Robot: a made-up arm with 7 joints. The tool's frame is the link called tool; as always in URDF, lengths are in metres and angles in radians. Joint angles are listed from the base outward. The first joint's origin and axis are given. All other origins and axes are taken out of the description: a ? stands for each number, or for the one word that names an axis. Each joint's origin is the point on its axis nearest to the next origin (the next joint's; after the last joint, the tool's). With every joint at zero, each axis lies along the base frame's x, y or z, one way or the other. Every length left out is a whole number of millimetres.
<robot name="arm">
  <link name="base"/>
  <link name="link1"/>
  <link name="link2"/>
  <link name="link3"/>
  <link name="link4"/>
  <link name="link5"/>
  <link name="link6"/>
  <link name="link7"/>
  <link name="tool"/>
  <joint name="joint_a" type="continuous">
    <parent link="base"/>
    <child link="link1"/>
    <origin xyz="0 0 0.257" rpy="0 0 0"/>
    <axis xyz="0 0 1"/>
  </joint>
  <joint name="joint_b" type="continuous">
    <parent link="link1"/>
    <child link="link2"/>
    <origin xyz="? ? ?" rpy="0 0 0"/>
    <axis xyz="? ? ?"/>
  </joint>
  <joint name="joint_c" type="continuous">
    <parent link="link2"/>
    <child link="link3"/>
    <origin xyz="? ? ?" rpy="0 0 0"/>
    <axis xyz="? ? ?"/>
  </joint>
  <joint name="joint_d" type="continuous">
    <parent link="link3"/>
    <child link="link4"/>
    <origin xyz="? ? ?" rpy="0 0 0"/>
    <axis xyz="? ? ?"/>
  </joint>
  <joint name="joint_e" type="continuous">
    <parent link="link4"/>
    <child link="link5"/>
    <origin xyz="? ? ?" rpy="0 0 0"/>
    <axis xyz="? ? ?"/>
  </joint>
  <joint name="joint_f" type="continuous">
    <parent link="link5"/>
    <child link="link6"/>
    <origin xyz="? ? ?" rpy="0 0 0"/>
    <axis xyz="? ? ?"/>
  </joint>
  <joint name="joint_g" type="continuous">
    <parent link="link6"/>
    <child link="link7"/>
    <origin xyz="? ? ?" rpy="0 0 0"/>
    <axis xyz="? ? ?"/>
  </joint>
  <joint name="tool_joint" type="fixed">
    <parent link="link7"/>
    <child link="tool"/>
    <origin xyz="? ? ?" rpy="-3.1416 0 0"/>
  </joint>
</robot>
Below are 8 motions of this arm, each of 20 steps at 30 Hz.
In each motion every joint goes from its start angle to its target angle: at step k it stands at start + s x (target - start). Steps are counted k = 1, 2, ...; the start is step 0. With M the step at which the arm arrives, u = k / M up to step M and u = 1 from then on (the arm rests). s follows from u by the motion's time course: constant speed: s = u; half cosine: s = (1 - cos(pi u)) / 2; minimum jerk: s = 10 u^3 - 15 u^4 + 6 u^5.
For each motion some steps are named. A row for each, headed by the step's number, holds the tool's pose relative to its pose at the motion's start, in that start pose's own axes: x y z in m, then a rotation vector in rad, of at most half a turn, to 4 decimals.
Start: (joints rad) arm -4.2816 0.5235 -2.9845 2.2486 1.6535 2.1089 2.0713
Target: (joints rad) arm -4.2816 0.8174 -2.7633 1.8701 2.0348 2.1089 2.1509
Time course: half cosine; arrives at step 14
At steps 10, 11, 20:
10: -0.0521 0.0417 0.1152 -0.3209 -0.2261 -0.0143
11: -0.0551 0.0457 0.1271 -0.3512 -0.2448 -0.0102
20: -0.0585 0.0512 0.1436 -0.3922 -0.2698 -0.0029

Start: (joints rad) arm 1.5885 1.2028 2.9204 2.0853 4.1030 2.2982 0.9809
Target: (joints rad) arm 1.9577 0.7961 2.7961 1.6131 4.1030 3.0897 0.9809
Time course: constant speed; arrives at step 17
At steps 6, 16, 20:
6: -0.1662 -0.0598 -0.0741 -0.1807 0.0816 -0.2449
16: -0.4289 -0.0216 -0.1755 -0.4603 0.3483 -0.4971
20: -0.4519 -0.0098 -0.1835 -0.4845 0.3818 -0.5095

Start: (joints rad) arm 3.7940 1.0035 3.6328 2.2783 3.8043 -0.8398 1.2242
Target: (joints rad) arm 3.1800 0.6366 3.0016 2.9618 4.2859 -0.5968 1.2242
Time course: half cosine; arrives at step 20
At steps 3, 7, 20:
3: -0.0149 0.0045 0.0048 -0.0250 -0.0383 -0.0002
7: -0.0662 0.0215 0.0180 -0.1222 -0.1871 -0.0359
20: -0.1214 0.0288 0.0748 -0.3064 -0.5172 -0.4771

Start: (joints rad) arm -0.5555 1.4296 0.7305 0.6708 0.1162 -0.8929 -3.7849
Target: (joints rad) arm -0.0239 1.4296 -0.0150 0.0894 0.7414 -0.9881 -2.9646
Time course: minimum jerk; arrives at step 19
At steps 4, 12, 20:
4: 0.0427 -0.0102 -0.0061 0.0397 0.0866 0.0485
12: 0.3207 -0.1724 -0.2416 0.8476 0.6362 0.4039
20: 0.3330 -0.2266 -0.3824 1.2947 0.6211 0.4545

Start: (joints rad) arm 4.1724 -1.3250 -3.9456 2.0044 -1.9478 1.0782 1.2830
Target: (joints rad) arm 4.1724 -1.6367 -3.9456 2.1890 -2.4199 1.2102 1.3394
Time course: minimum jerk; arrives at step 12
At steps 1, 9, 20:
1: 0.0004 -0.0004 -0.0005 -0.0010 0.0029 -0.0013
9: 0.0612 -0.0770 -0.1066 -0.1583 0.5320 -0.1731
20: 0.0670 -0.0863 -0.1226 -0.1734 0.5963 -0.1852

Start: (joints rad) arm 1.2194 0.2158 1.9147 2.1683 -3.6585 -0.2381 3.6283
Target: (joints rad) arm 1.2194 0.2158 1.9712 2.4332 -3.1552 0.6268 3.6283
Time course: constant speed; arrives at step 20
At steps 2, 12, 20:
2: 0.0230 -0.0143 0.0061 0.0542 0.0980 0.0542
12: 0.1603 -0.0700 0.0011 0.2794 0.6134 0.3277
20: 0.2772 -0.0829 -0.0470 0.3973 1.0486 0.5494

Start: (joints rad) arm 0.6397 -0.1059 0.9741 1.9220 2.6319 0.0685 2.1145
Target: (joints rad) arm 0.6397 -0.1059 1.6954 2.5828 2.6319 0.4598 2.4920
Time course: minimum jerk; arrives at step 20
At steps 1, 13, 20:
1: 0.0006 0.0005 0.0001 -0.0011 0.0010 0.0007
13: 0.2710 0.3502 -0.0989 -0.6847 0.6805 0.6169
20: 0.2841 0.4516 -0.1792 -0.8773 0.8775 0.8417

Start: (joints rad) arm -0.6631 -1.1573 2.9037 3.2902 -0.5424 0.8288 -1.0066
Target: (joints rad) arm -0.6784 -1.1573 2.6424 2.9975 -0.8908 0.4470 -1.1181
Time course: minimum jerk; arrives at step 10
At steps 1, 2, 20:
1: 0.0006 -0.0007 0.0007 -0.0026 -0.0018 -0.0056
2: 0.0037 -0.0045 0.0048 -0.0171 -0.0117 -0.0382
20: 0.0415 -0.1102 0.0871 -0.2232 -0.1232 -0.7150

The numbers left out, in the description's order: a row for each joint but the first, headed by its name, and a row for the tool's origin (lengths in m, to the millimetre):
joint_b: xyz 0 0 0, axis 0 1 0
joint_c: xyz 0 0 0.254, axis 0 0 1
joint_d: xyz 0.071 0 0, axis 0 -1 0
joint_e: xyz 0.101 0 -0.446, axis 0 0 -1
joint_f: xyz 0 0 0, axis 0 1 0
joint_g: xyz 0.111 0 -0.142, axis 0 0 -1
tool: xyz 0 0 0

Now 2 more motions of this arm.
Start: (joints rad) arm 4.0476 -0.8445 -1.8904 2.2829 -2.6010 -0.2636 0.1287
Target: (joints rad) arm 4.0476 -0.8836 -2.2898 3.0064 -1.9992 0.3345 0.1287
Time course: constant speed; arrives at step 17
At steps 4, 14, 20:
4: -0.1163 0.0399 -0.0162 -0.0921 -0.3092 0.0715
14: -0.3409 0.1717 -0.1701 -0.4086 -0.9915 0.2156
20: -0.3766 0.2169 -0.2373 -0.5284 -1.1584 0.2580

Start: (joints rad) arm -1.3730 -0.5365 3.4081 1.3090 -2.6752 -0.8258 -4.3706
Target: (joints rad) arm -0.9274 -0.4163 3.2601 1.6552 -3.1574 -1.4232 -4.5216
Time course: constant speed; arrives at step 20
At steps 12, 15, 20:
12: 0.0583 -0.0452 -0.0897 0.0660 -0.3081 -0.4963
15: 0.0743 -0.0596 -0.1157 0.0693 -0.3955 -0.5989
20: 0.1017 -0.0883 -0.1618 0.0621 -0.5458 -0.7470

